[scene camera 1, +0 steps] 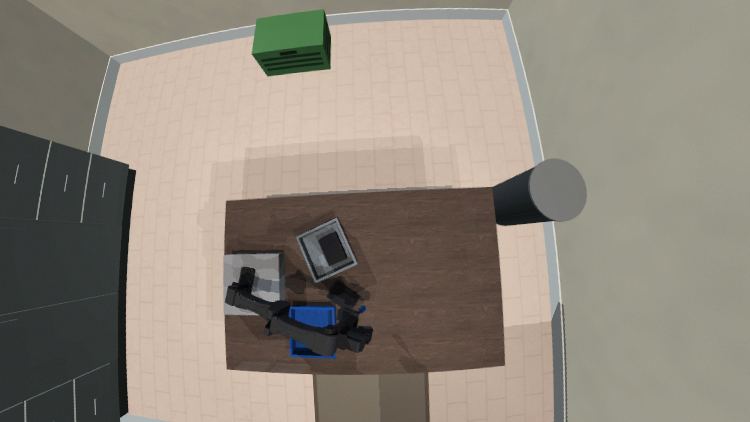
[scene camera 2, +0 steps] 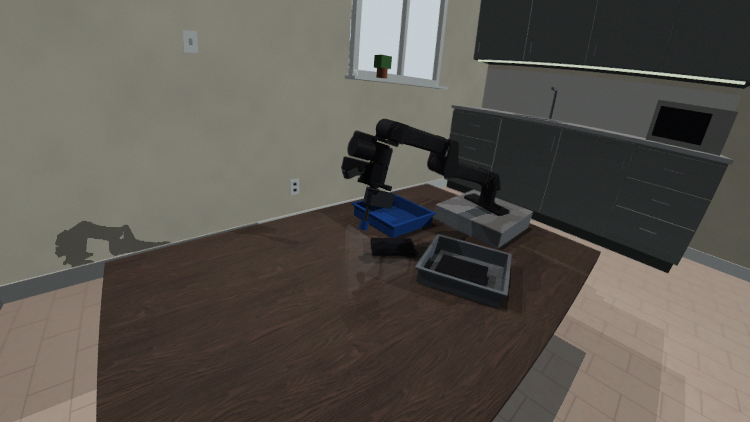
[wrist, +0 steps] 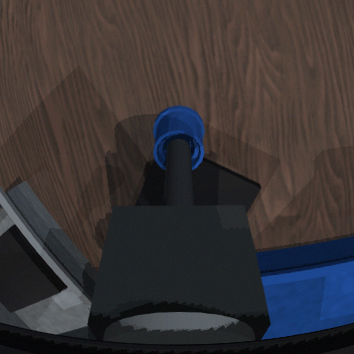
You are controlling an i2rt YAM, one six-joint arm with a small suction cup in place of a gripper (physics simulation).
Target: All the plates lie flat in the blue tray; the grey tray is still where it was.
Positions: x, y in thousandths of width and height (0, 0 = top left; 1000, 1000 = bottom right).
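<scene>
Scene camera 1: blue tray (426, 750), grey tray (411, 572). Scene camera 2: blue tray (541, 513), grey tray (662, 677). Wrist view: blue tray (852, 804), grey tray (188, 886).
</scene>
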